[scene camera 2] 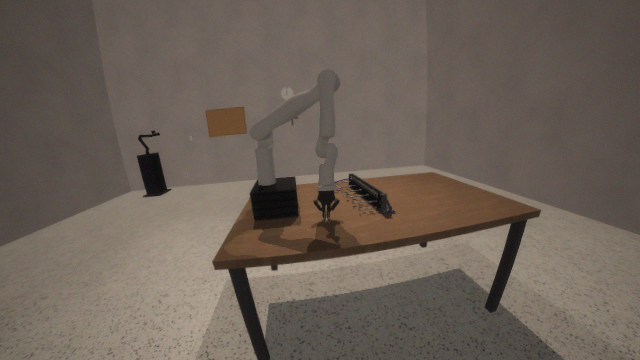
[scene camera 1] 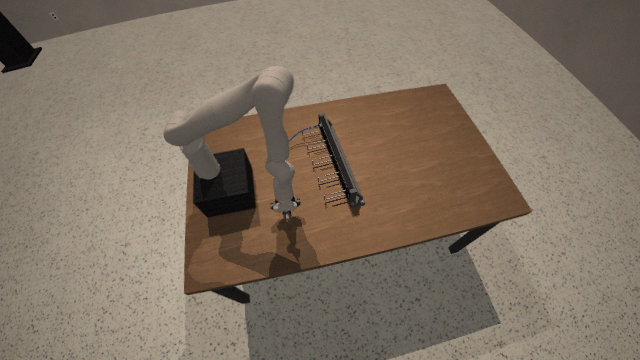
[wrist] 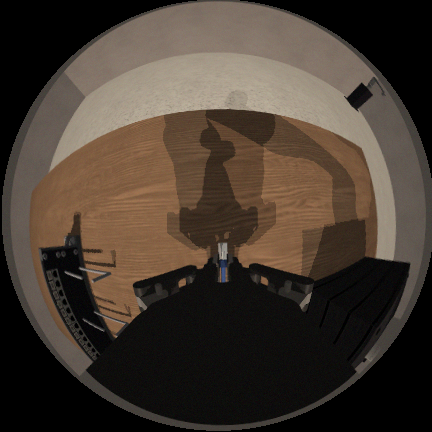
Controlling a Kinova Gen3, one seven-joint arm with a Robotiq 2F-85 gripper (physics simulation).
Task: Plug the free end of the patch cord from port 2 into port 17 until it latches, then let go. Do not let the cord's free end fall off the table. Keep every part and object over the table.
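Seen in the pictures: gripper, fingertip midpoint: (scene camera 2: 326, 218) (scene camera 1: 287, 213) (wrist: 222, 260); arm's base, origin of the base link: (scene camera 2: 267, 182) (scene camera 1: 209, 170).
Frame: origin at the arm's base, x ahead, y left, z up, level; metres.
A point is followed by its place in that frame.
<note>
My gripper (scene camera 1: 287, 217) @(y -0.206, x 0.290, z -0.153 m) (scene camera 2: 326, 218) @(y -0.206, x 0.290, z -0.153 m) (wrist: 222, 260) @(y -0.206, x 0.290, z -0.153 m) is shut on the cord's free plug, low over the table to the near left of the patch panel. The clear plug (wrist: 223, 250) @(y -0.220, x 0.288, z -0.148 m) with its blue boot points out from between the fingertips in the wrist view. The blue cord (scene camera 1: 302, 131) @(y 0.217, x 0.443, z -0.111 m) runs from the far end of the black patch panel (scene camera 1: 337, 156) @(y -0.018, x 0.568, z -0.059 m) (scene camera 2: 369, 193) @(y -0.083, x 0.562, z -0.093 m) (wrist: 75, 300) @(y -0.117, x 0.564, z -0.106 m) and passes behind the arm. A short piece of it shows below the boot in the wrist view. The port numbers are too small to read, so I cannot pick out port 17.
Thin metal cord guides (wrist: 110, 318) @(y -0.080, x 0.503, z -0.139 m) stick out from the panel's side that faces the arm. The arm's black base box (scene camera 1: 225, 175) @(y -0.042, x 0.067, z -0.002 m) (scene camera 2: 275, 200) @(y -0.143, x 0.048, z -0.056 m) (wrist: 360, 305) @(y -0.143, x 0.135, z -0.053 m) stands at the left of the wooden table (scene camera 1: 425, 150) @(y -0.017, x 1.047, z -0.157 m) (scene camera 2: 450, 200) @(y -0.185, x 1.041, z -0.157 m) (wrist: 125, 170) @(y -0.348, x 0.442, z -0.157 m). The table's near edge lies beyond the gripper.
</note>
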